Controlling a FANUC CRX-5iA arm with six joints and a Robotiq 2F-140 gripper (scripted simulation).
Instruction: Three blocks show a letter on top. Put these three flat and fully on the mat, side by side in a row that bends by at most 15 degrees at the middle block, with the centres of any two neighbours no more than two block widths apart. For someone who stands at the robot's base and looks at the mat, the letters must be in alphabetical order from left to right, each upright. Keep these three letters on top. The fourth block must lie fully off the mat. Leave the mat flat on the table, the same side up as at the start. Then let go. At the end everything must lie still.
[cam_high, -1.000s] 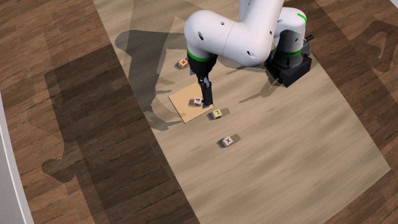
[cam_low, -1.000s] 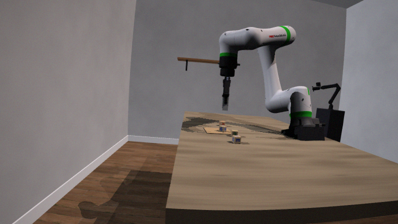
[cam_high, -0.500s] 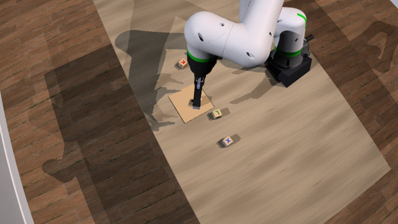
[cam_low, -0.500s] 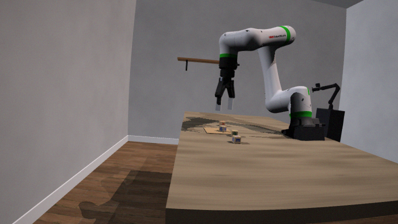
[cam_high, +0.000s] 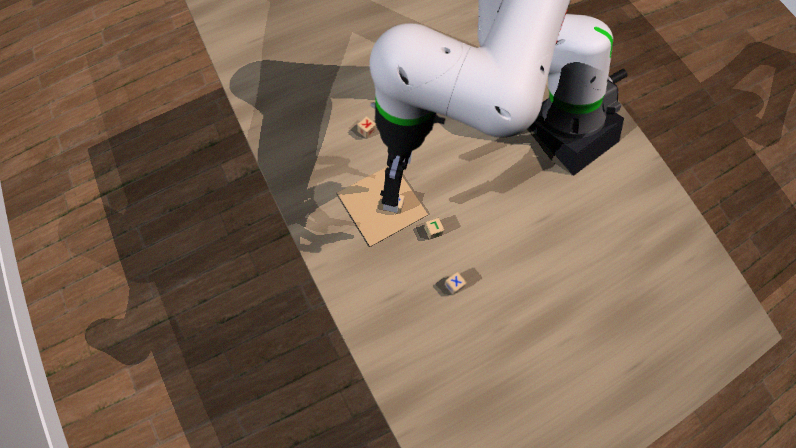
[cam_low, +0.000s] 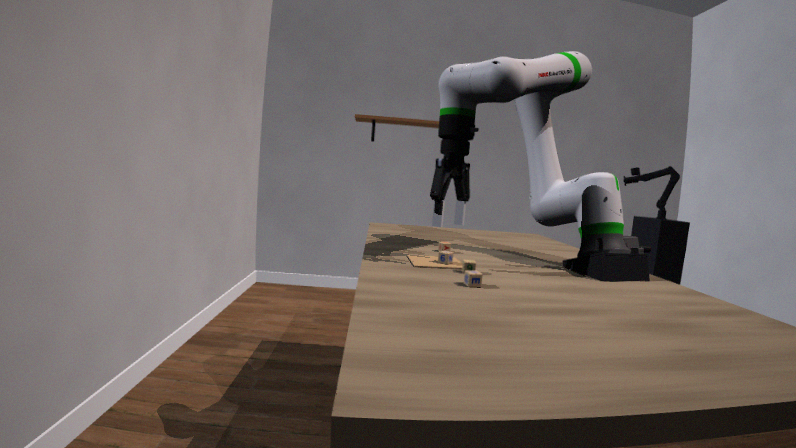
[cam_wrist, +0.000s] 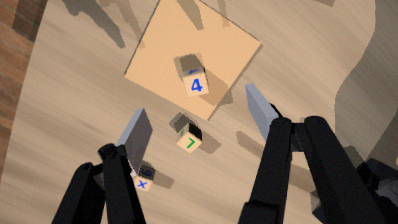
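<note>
The 4 block lies 110 mm below my hand. Round my hand: red K block: 50 mm behind, 190 mm to the right, 110 mm below; L block: 40 mm behind, 90 mm to the left, 110 mm below; tan mat: 20 mm ahead, 20 mm to the right, 120 mm below.
</note>
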